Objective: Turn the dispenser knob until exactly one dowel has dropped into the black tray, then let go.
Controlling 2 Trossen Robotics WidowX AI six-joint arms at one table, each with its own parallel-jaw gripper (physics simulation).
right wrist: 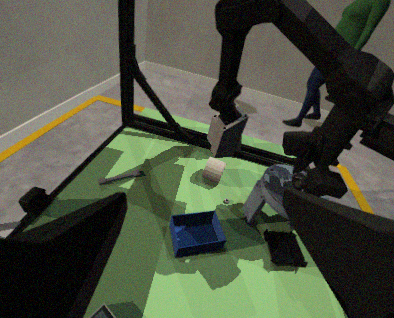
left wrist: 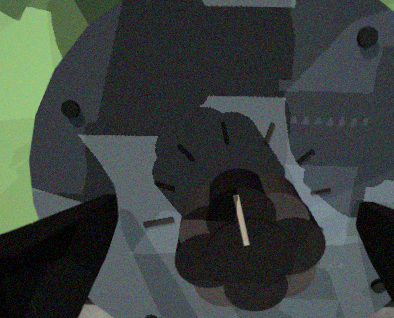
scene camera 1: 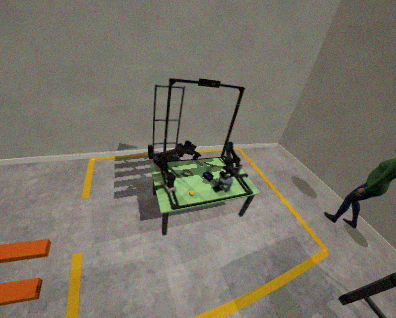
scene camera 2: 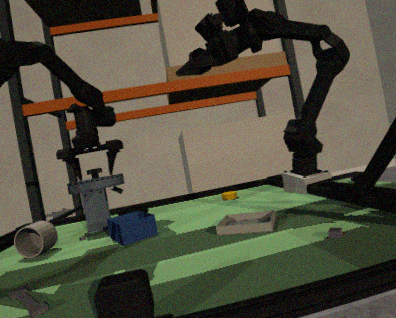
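Where they show: left gripper, between the fingertips: [right wrist: 297, 186] [scene camera 1: 226, 178] [scene camera 2: 96, 177]; right gripper, between the fingertips: [right wrist: 206, 198] [scene camera 2: 182, 71]; left arm's base, origin of its link: [right wrist: 229, 116] [scene camera 1: 238, 166]; right arm's base, origin of its link: [scene camera 1: 170, 186] [scene camera 2: 305, 171].
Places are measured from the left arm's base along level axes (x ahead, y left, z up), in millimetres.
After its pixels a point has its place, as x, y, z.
Note:
The grey dispenser [scene camera 1: 225, 183] [scene camera 2: 97, 212] @(304, -52, -93) [right wrist: 256, 200] @(312, -55, -65) stands upright on the green table, with a round plate on top. Its dark lobed knob [scene camera 2: 94, 173] @(331, 7, 15) [left wrist: 250, 260] @(335, 20, 29) has a pale pointer line, slanted slightly, its upper end towards the upper left in the left wrist view. My left gripper [scene camera 2: 95, 173] @(336, 18, 2) [left wrist: 237, 210] @(336, 18, 2) is open over the knob, a finger on each side, apart from it. The black tray [right wrist: 285, 248] @(417, 8, -143) lies by the dispenser's foot; I make out no dowel in it. My right gripper [scene camera 2: 181, 73] @(476, -324, 208) [right wrist: 206, 198] @(476, -324, 208) is open and empty, high above the table.
A blue bin [scene camera 2: 132, 231] @(314, -267, -122) [right wrist: 197, 245] @(372, -228, -102) stands close to the dispenser. A pale cylinder [scene camera 2: 35, 240] @(147, -63, -119) [right wrist: 214, 171] @(173, -108, -91) lies on its side nearby. A beige tray [scene camera 2: 245, 228] @(454, -460, -136), a yellow disc [scene camera 1: 191, 193] @(705, -163, -126) [scene camera 2: 229, 195] @(677, -182, -131), a small grey block [scene camera 2: 335, 232] @(485, -610, -136) and a wrench-like bar [right wrist: 121, 176] @(111, -368, -140) also lie on the table.

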